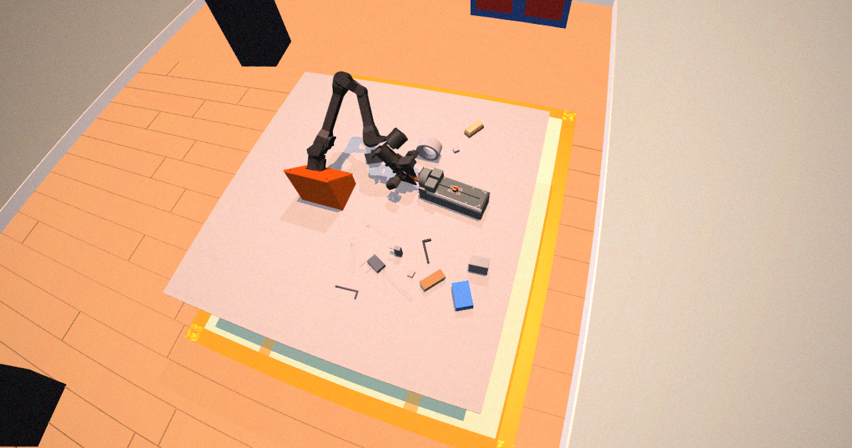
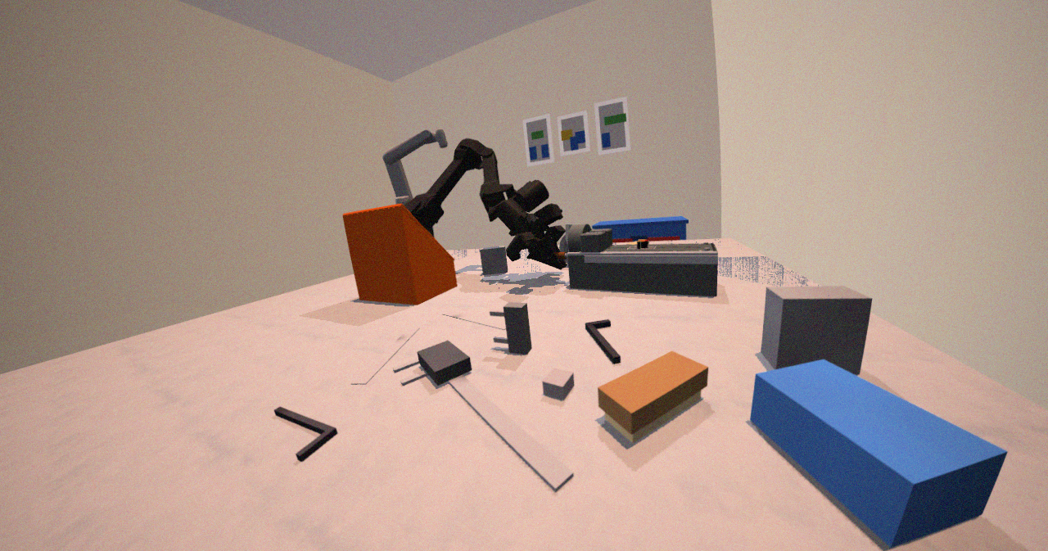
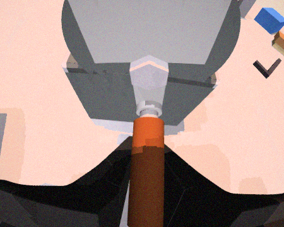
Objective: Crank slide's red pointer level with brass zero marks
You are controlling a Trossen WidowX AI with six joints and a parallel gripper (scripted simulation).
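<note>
My gripper tip is now 3 cm below the crank handle, 2 cm past it and 1 cm to the right of it. Also, from my gripper tip: red pointer: 16 cm ahead, 5 cm above, 4 cm to the right; then blue block: 43 cm to the right, 24 cm ahead, 1 cm below.
</note>
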